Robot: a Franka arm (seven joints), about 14 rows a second.
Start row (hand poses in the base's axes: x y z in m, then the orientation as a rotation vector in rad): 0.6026 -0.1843 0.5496 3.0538 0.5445 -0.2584
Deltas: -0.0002 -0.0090 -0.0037 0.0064 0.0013 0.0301; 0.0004 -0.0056 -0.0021 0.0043 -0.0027 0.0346; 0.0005 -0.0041 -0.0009 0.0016 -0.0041 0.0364; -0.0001 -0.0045 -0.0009 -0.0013 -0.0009 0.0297; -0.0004 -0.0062 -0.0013 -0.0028 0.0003 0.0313; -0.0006 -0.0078 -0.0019 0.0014 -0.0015 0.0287; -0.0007 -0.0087 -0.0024 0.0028 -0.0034 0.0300; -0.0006 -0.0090 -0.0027 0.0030 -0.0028 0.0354; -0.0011 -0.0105 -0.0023 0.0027 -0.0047 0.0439; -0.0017 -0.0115 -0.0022 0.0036 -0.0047 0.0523; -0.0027 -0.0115 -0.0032 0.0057 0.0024 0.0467; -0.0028 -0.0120 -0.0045 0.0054 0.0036 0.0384; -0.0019 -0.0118 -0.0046 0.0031 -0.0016 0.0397; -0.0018 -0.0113 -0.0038 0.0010 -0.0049 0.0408; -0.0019 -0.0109 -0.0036 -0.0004 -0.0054 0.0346; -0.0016 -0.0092 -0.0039 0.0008 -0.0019 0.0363; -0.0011 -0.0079 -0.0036 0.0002 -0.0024 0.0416; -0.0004 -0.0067 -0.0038 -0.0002 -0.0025 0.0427; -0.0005 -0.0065 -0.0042 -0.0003 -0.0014 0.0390; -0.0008 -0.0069 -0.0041 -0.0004 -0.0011 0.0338
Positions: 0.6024 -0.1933 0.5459 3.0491 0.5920 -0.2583; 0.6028 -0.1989 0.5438 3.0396 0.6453 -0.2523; 0.6033 -0.2030 0.5429 3.0258 0.7001 -0.2447; 0.6032 -0.2075 0.5420 3.0116 0.7439 -0.2429; 0.6028 -0.2137 0.5407 2.9947 0.7893 -0.2432; 0.6022 -0.2215 0.5388 2.9821 0.8320 -0.2395; 0.6015 -0.2302 0.5364 2.9693 0.8767 -0.2324; 0.6009 -0.2392 0.5337 2.9532 0.9292 -0.2258; 0.5998 -0.2497 0.5314 2.9308 0.9933 -0.2161; 0.5981 -0.2612 0.5292 2.9029 1.0693 -0.2056; 0.5954 -0.2727 0.5260 2.8798 1.1385 -0.2047; 0.5926 -0.2847 0.5215 2.8606 1.1957 -0.2059; 0.5907 -0.2965 0.5169 2.8362 1.2524 -0.2006; 0.5889 -0.3078 0.5131 2.8073 1.3084 -0.1917; 0.5870 -0.3187 0.5095 2.7806 1.3545 -0.1830; 0.5854 -0.3279 0.5056 2.7538 1.4038 -0.1784; 0.5843 -0.3358 0.5020 2.7214 1.4592 -0.1733; 0.5839 -0.3425 0.4982 2.6867 1.5151 -0.1682; 0.5834 -0.3490 0.4940 2.6542 1.5656 -0.1648; 0.5826 -0.3559 0.4899 2.6252 1.6088 -0.1620
